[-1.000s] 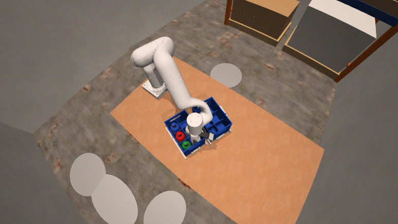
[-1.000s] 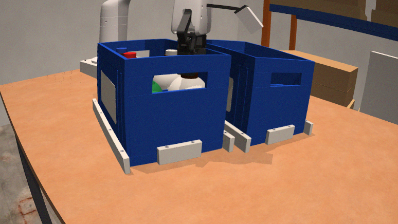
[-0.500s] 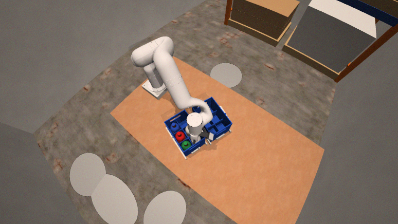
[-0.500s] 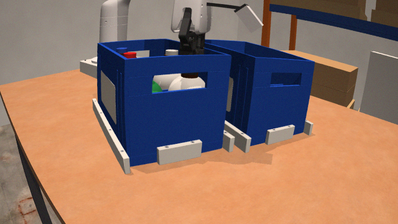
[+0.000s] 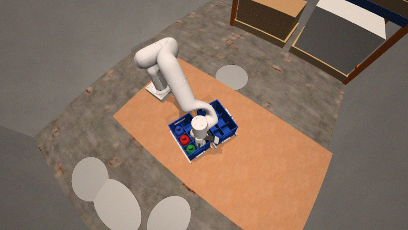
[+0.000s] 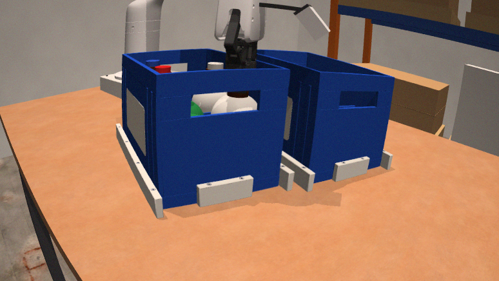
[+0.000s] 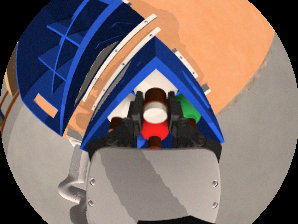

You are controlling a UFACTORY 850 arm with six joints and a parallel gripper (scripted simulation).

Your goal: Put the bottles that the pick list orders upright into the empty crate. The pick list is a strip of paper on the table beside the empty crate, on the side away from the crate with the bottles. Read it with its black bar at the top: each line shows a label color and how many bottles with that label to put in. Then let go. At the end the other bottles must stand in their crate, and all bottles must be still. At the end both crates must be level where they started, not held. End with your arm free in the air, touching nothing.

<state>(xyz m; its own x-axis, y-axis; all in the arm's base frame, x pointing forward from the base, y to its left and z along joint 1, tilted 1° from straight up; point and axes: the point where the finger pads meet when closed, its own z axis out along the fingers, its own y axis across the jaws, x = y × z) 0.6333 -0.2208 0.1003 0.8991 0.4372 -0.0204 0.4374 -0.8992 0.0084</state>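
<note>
Now: hand 8 cm to the left of the green bottle, 7 cm above it and 3 cm past it. Also, from my hand: white-label bottle: 9 cm behind, 7 cm below, 3 cm to the left; blue-label bottle: 19 cm behind, 7 cm below, 2 cm to the right; red bottle: 11 cm behind, 7 cm below, 5 cm to the right.
</note>
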